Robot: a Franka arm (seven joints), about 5 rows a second.
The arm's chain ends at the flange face. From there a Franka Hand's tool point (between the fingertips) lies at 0.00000 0.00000 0.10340 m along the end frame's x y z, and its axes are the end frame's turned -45 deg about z.
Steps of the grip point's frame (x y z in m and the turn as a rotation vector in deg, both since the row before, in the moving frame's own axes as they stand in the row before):
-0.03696, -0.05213, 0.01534, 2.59, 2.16, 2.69
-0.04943, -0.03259, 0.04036, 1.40, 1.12, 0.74
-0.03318, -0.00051, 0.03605, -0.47, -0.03, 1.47
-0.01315, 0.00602, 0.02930, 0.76, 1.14, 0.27
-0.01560, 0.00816, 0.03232, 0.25, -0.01, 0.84
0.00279, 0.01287, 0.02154, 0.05, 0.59, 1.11
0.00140, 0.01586, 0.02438, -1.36, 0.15, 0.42
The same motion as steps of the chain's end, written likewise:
-0.06259, -0.00466, 0.01552, 3.36, -0.30, 2.69
-0.05766, 0.01513, 0.04041, 1.78, -0.20, 0.74
-0.02438, 0.02246, 0.03605, -0.35, 0.31, 1.47
-0.00553, 0.01598, 0.02933, 1.34, 0.27, 0.27
-0.00493, 0.01711, 0.03232, 0.17, -0.18, 0.84
0.01038, 0.00794, 0.02155, 0.45, 0.38, 1.11
0.01028, 0.00867, 0.02441, -0.86, 1.07, 0.42

